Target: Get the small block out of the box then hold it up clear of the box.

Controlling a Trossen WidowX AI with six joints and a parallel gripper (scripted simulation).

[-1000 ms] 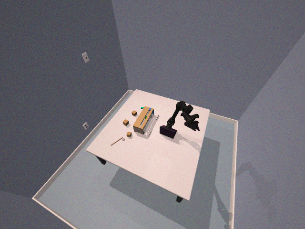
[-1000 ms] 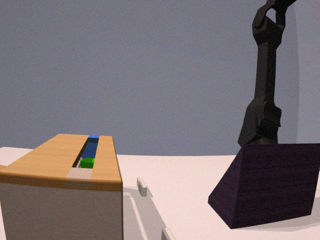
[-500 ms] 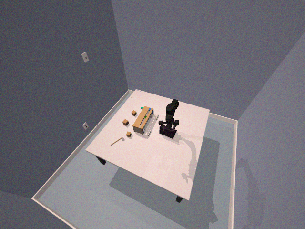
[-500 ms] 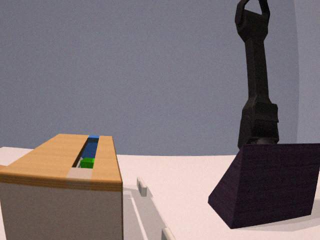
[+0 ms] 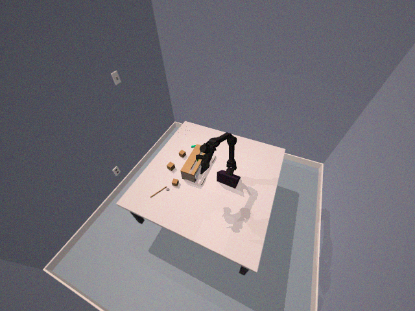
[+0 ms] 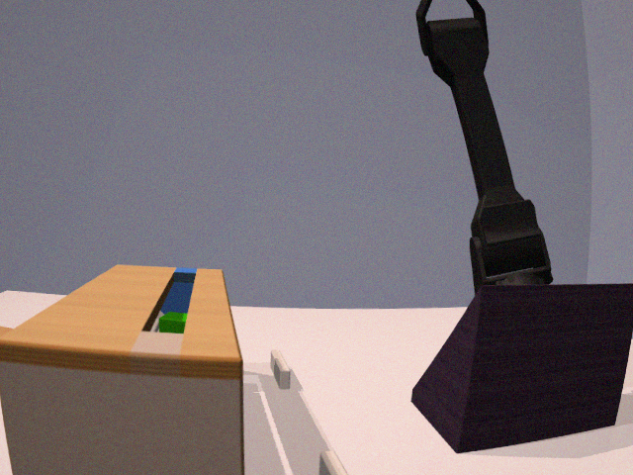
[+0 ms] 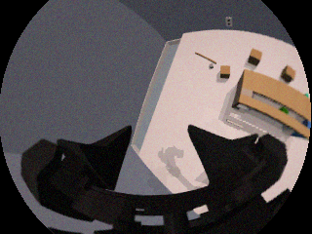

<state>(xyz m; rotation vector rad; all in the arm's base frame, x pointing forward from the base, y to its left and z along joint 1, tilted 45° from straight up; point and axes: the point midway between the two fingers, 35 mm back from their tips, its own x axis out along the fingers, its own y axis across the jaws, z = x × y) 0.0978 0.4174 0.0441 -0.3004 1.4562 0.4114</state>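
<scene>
Now: gripper tip 210 mm short of the wooden-topped box, 290 mm to the left of it and 330 mm above it. Round my gripper tip: thin stick: 400 mm ahead, 160 mm to the left, 380 mm below; teal piece: 430 mm ahead, 510 mm to the right, 380 mm below.
</scene>
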